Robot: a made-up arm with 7 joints.
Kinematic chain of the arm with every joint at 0, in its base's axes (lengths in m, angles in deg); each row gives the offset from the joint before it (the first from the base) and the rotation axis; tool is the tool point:
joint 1: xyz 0 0 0.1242 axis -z
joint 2: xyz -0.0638 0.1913 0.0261 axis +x
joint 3: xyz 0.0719 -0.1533 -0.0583 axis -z
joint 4: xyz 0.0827 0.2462 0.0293 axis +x
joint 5: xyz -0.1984 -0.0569 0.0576 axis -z
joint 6: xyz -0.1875 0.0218 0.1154 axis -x
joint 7: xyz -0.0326 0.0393 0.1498 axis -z
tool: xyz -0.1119 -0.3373 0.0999
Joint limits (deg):
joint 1: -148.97..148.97
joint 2: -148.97..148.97
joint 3: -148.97..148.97
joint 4: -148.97..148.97
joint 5: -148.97..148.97
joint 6: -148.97..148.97
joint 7: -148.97..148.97
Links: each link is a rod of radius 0.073 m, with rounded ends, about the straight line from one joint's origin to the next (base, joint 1, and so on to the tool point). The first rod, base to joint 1, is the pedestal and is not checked.
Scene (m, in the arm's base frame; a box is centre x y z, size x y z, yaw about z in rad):
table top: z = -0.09
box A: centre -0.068 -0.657 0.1 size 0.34 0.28 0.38 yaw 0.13
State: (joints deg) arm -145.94 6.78 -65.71 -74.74 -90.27 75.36 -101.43
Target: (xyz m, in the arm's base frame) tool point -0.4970 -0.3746 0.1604
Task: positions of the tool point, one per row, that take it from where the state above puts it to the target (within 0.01 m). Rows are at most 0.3 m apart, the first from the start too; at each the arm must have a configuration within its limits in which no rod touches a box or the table.
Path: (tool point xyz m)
1: 0.4777 -0.4593 0.2091
2: 0.3011 -0.5832 0.3517
3: 0.0752 -0.5923 0.4716
4: -0.1377 -0.4919 0.5431
5: -0.2925 -0.3197 0.5545
6: -0.2922 -0.3662 0.5706
7: -0.3144 -0.4224 0.5484
8: -0.3604 -0.4670 0.4871
9: -0.4195 -0.4798 0.3925
10: -0.4723 -0.4487 0.2775
11: -0.4970 -0.3746 0.1604

